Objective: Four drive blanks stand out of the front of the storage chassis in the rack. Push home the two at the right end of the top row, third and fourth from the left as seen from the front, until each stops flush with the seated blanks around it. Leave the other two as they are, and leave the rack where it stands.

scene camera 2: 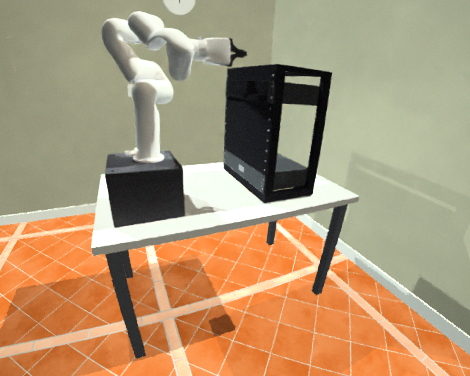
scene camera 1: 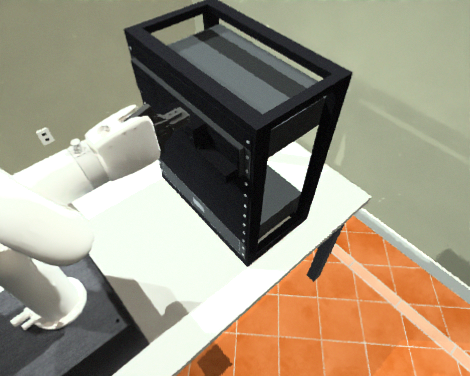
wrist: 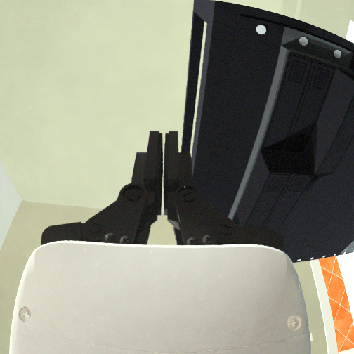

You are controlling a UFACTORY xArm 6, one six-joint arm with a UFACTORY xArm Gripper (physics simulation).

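Where they show: gripper, fingertip midpoint: [scene camera 2: 245, 54] [scene camera 1: 185, 114]; arm's base at its link origin: [scene camera 2: 148, 158] [scene camera 1: 59, 303].
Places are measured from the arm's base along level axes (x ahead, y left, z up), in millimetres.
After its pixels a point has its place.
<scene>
The black rack [scene camera 1: 257, 190] @[x 477, y -208, z 194 mm] [scene camera 2: 271, 150] @[x 470, y -208, z 45 mm] [wrist: 220, 90] stands upright on the table. Its storage chassis has dark blanks. In the wrist view the rack appears turned sideways, and blank faces near the screwed ear [wrist: 298, 71] [wrist: 321, 77] look level with each other. A dark block [wrist: 289, 161] [scene camera 1: 201, 137] @[x 443, y -61, z 292 mm] stands out farther along, and another protruding block [wrist: 336, 117] [scene camera 1: 227, 167] @[x 434, y -154, z 268 mm] stands out lower on the front. Exact columns and flushness are hard to tell in the dark. My gripper [scene camera 1: 188, 116] @[x 374, y -109, z 426 mm] [scene camera 2: 246, 53] @[x 374, y -109, z 426 mm] [wrist: 163, 149] is shut and empty, in front of the rack and above its top edge, apart from it.
The white table [scene camera 1: 165, 225] @[x 377, y 116, z -210 mm] [scene camera 2: 215, 190] @[x 325, y 25, z -210 mm] carries the rack and my black base [scene camera 2: 145, 195] @[x -49, y -153, z -93 mm]. The rack's top frame [scene camera 1: 295, 45] @[x 753, y -72, z 393 mm] is open above a grey chassis lid [scene camera 1: 220, 65] @[x 638, y 74, z 327 mm]. A lower grey panel [scene camera 1: 225, 227] @[x 469, y -102, z -84 mm] sits at the rack's bottom. Walls stand behind.
</scene>
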